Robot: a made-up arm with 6 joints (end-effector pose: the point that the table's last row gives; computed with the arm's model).
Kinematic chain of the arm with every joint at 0, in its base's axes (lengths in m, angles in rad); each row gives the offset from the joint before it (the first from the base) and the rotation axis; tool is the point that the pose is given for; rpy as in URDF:
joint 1: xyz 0 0 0.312 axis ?
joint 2: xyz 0 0 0 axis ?
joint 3: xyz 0.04 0 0.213 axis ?
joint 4: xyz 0.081 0 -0.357 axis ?
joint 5: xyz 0 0 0 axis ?
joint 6: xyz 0.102 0 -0.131 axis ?
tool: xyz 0 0 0 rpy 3.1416 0 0
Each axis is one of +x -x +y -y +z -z.
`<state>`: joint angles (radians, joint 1 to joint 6).
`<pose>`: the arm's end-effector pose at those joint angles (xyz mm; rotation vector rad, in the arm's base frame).
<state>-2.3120 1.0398 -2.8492 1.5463 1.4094 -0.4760</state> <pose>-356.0 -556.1 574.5 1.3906 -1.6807 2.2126</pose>
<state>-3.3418 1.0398 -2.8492 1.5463 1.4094 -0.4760</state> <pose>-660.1 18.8 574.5 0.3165 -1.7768 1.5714</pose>
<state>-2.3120 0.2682 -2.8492 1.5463 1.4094 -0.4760</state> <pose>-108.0 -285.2 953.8 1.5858 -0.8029 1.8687</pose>
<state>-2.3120 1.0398 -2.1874 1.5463 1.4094 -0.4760</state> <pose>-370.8 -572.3 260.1 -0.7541 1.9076 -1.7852</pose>
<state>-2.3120 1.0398 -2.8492 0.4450 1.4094 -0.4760</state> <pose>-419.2 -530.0 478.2 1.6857 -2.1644 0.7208</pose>
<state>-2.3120 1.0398 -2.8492 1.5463 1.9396 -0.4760</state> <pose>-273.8 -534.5 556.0 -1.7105 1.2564 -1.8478</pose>
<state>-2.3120 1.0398 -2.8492 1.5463 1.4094 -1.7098</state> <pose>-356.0 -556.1 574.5 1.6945 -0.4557 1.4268</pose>
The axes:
joint 1: +z
joint 2: +y
joint 3: +y
joint 4: -z
joint 5: +y
joint 6: -z

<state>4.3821 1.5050 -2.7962 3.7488 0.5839 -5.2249</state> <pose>-232.0 -699.4 209.6 1.2875 -0.4992 -0.4822</pose>
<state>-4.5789 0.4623 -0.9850 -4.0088 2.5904 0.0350</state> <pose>-175.7 417.7 316.5 -0.4065 -0.3978 2.4470</pose>
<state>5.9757 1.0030 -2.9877 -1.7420 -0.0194 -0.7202</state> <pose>622.7 -89.7 646.1 0.5376 1.0355 0.3401</pose>
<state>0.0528 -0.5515 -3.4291 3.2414 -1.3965 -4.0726</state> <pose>-242.3 1.8 749.3 0.5622 0.4307 2.2341</pose>
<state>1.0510 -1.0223 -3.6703 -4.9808 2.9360 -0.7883</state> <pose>-310.3 -296.4 414.7 -0.1845 1.8402 1.7473</pose>
